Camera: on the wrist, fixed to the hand. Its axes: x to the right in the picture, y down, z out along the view.
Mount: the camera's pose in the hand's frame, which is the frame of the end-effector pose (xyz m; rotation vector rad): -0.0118 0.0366 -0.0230 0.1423 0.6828 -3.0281
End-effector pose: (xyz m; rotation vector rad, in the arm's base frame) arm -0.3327 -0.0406 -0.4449 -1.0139 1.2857 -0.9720
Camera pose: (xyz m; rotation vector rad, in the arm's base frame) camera -0.3561 -0.0202 -0.4772 1.0305 0.7384 1.6780
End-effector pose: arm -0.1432 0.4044 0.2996 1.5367 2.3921 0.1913
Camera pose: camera -0.1141 0.4102 0.3332 2.3349 -1.6443 0.1775
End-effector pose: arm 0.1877 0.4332 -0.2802 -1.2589 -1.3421 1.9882
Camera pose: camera 0.2181 0.4198 -0.3102 0.6707 -0.7864 -0.5823
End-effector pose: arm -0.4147 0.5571 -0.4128 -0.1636 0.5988 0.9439
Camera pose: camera -0.4586 0.5614 -0.4209 -0.8569 0.3438 -2.1471
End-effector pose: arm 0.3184 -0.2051 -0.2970 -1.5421 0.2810 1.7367
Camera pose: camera 0.3106 -0.2487 -0.3035 -0.5630 -1.0620 -1.1402
